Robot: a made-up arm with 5 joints. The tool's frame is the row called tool. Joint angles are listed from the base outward. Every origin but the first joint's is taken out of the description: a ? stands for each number. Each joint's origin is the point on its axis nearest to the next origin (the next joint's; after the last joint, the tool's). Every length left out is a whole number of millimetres.
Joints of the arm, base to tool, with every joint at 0 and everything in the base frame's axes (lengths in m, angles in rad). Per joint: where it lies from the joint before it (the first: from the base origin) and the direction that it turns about. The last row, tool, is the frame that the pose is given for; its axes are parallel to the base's.
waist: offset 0.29 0 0.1 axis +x
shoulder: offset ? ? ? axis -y
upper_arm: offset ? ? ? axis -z
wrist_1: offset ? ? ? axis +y
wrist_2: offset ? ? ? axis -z
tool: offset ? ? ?
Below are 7 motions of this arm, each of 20 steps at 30 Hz.
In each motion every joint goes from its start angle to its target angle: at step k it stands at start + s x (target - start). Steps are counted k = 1, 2, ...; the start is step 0. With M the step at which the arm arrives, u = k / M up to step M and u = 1 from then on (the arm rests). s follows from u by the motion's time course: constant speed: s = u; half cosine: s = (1 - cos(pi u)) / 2; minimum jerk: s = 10 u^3 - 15 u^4 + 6 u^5.
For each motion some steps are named. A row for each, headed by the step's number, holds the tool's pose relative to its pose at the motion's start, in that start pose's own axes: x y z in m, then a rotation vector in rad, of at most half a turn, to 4 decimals.
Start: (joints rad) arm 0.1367 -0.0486 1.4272 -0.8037 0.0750
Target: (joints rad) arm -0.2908 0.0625 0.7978 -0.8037 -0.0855
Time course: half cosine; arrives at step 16
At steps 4, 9, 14, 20:
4: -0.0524 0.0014 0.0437 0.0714 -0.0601 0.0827
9: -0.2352 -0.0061 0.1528 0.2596 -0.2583 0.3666
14: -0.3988 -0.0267 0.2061 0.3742 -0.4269 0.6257
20: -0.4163 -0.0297 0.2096 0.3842 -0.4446 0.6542

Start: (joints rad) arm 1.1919 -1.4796 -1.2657 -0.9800 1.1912
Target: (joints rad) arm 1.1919 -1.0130 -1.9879 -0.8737 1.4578
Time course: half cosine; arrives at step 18
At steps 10, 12, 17, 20:
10: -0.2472 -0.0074 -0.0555 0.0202 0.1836 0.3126
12: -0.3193 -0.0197 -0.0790 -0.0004 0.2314 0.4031
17: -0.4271 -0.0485 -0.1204 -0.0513 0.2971 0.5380
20: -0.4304 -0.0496 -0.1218 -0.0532 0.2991 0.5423

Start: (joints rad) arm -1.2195 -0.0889 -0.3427 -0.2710 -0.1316
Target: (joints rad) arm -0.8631 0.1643 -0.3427 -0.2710 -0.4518
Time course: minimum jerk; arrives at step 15
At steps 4, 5, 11, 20:
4: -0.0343 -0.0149 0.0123 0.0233 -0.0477 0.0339
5: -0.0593 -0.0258 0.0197 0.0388 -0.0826 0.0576
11: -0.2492 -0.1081 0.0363 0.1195 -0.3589 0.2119
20: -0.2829 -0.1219 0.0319 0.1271 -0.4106 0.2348

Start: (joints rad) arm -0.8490 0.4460 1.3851 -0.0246 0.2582
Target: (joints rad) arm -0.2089 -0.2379 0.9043 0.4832 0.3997
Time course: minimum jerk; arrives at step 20
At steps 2, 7, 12, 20:
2: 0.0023 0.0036 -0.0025 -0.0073 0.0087 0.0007
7: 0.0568 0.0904 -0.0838 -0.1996 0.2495 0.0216
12: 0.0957 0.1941 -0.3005 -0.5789 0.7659 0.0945
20: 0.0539 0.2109 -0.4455 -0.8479 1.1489 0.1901

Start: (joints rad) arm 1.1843 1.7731 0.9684 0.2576 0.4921
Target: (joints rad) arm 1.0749 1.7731 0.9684 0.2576 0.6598
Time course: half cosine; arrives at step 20
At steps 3, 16, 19, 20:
3: 0.0019 0.0006 -0.0001 -0.0012 0.0005 -0.0033
16: 0.0312 0.0113 -0.0011 -0.0204 0.0064 -0.0551
19: 0.0342 0.0125 -0.0012 -0.0225 0.0068 -0.0605
20: 0.0344 0.0125 -0.0012 -0.0227 0.0069 -0.0609

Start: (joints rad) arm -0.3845 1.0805 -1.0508 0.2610 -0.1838
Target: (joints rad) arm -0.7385 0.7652 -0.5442 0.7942 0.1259
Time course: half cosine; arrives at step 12
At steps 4, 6, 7, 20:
4: 0.0348 -0.0454 -0.0462 0.0856 0.2038 -0.1114
6: 0.0571 -0.0842 -0.1072 0.1492 0.4245 -0.2220
7: 0.0621 -0.1012 -0.1429 0.1730 0.5443 -0.2791
20: 0.0469 -0.1377 -0.2506 0.2053 0.9032 -0.4425

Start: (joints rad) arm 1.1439 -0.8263 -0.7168 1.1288 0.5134
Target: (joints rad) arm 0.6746 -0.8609 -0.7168 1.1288 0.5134
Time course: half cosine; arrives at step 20
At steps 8, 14, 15, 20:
8: 0.0350 0.0233 0.0277 0.0270 0.1079 -0.1186
14: 0.0880 0.0457 0.0592 0.0650 0.2477 -0.2720
15: 0.0956 0.0479 0.0630 0.0702 0.2662 -0.2924
20: 0.1147 0.0527 0.0717 0.0835 0.3118 -0.3424

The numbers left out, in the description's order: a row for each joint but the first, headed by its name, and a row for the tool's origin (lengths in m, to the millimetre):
shoulder: 0 0.05 0.09
upper_arm: -0.32 0 0.34
wrist_1: -0.11 -0.05 0
wrist_2: 0.33 0 0.13
tool: 0.08 0.18 0

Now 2 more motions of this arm.
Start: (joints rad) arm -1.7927 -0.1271 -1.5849 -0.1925 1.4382
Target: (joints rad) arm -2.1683 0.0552 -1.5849 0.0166 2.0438
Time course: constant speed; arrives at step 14
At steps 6, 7, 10, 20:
6: 0.0258 0.0612 -0.1520 -0.2520 -0.0766 -0.2609
7: 0.0298 0.0667 -0.1768 -0.2924 -0.0956 -0.3032
10: 0.0406 0.0764 -0.2492 -0.4100 -0.1631 -0.4274
20: 0.0520 0.0748 -0.3387 -0.5567 -0.2778 -0.5844

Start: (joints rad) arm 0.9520 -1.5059 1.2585 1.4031 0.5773
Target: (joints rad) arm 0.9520 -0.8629 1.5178 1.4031 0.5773
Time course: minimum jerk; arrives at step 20
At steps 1, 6, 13, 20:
1: 0.0001 0.0001 0.0000 0.0005 0.0000 0.0006
6: 0.0157 0.0216 0.0027 0.0654 0.0067 0.0920
13: 0.0559 0.1131 0.0190 0.2847 0.0611 0.4422
20: 0.0628 0.1524 0.0282 0.3594 0.0943 0.5834

